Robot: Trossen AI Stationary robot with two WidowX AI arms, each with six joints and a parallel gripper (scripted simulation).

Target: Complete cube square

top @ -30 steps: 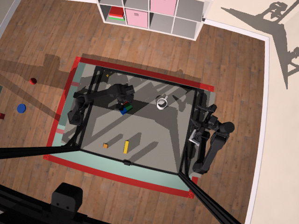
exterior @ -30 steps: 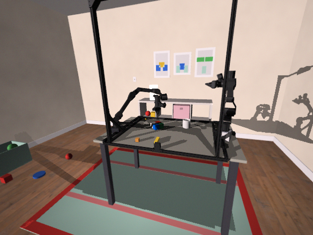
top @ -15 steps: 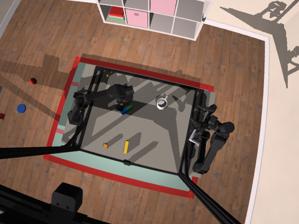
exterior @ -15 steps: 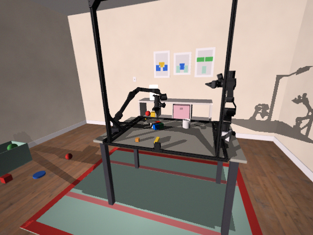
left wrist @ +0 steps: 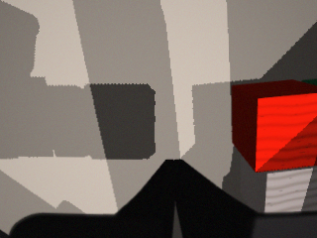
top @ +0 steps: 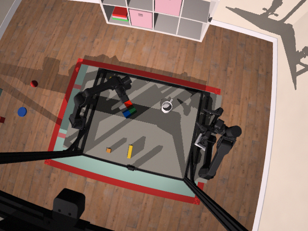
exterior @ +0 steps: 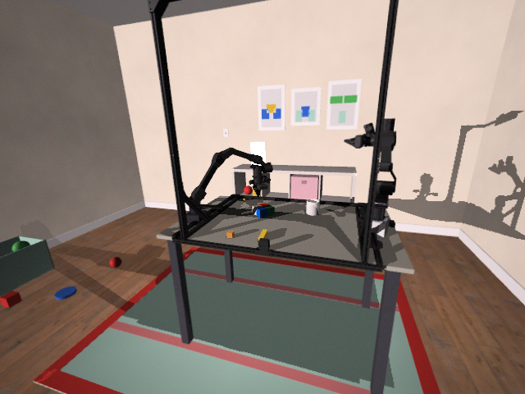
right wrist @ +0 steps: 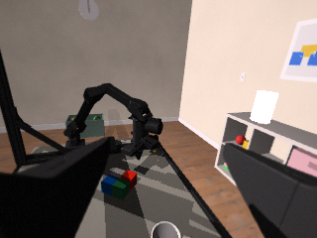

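My left hand is 6 cm past the red cube, 5 cm to the left of it and 9 cm above it. Also, from my left hand: green cube (11 cm behind, 9 cm to the right, 9 cm below); blue cube (14 cm behind, 6 cm to the right, 9 cm below); white cube (10 cm behind, 2 cm to the right, 9 cm below).
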